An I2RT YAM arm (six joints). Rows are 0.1 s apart.
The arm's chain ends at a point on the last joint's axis. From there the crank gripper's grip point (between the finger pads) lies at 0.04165 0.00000 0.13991 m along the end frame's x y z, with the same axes.
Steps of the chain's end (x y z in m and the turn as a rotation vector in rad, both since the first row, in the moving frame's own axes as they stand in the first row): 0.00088 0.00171 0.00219 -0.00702 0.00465 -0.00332; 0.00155 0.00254 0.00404 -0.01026 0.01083 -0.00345; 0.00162 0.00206 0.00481 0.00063 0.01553 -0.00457; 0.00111 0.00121 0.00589 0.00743 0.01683 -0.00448; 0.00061 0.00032 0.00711 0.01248 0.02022 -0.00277; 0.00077 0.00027 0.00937 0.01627 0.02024 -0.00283; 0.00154 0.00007 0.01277 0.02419 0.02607 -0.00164; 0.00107 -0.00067 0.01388 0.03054 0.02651 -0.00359; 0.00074 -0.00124 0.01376 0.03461 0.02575 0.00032; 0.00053 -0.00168 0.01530 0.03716 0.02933 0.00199; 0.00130 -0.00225 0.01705 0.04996 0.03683 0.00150; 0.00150 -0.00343 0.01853 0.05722 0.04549 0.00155
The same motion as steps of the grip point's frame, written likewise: 0.00153 0.00255 0.00199 -0.00702 0.00465 -0.00332; 0.00306 0.00383 0.00357 -0.01026 0.01083 -0.00345; 0.00379 0.00178 0.00415 0.00063 0.01553 -0.00457; 0.00346 -0.00002 0.00516 0.00743 0.01683 -0.00448; 0.00343 -0.00154 0.00623 0.01248 0.02022 -0.00277; 0.00359 -0.00212 0.00848 0.01627 0.02024 -0.00283; 0.00517 -0.00337 0.01160 0.02419 0.02607 -0.00164; 0.00476 -0.00508 0.01266 0.03054 0.02651 -0.00359; 0.00433 -0.00605 0.01256 0.03461 0.02575 0.00032; 0.00462 -0.00677 0.01392 0.03716 0.02933 0.00199; 0.00643 -0.00913 0.01525 0.04996 0.03683 0.00150; 0.00782 -0.01130 0.01627 0.05722 0.04549 0.00155
